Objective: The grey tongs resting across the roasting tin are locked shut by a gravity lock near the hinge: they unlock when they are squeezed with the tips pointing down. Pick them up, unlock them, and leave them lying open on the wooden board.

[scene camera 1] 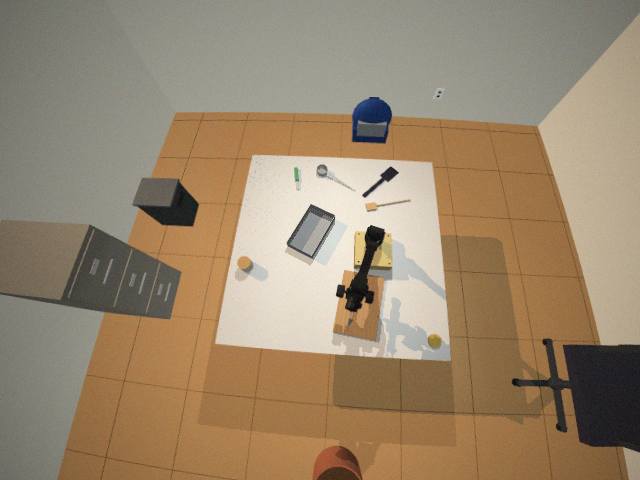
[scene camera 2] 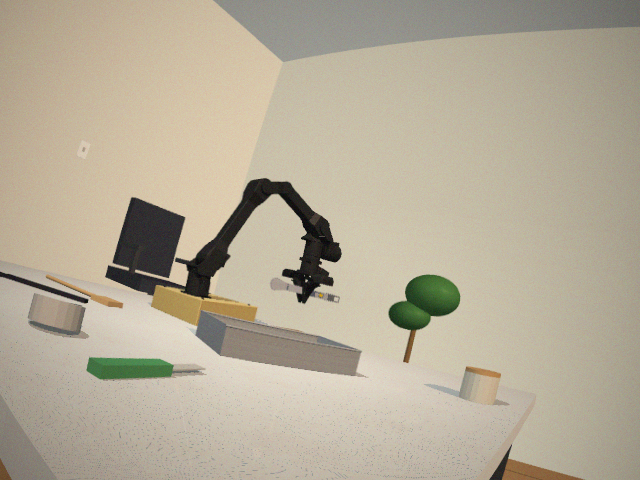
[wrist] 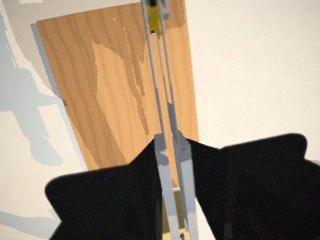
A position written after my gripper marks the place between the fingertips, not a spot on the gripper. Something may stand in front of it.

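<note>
Wooden board [scene camera 1: 365, 321], [wrist: 101, 65], and grey roasting tin [scene camera 2: 245, 340], [scene camera 1: 308, 235], both visible. Small jar [scene camera 2: 480, 386] visible; in the wrist view the jar is out of frame. Green-handled tool [scene camera 2: 103, 368] visible; in the wrist view this tool is likewise out of frame. My gripper [scene camera 2: 301, 303], [wrist: 165, 140] is visible as well.
</note>
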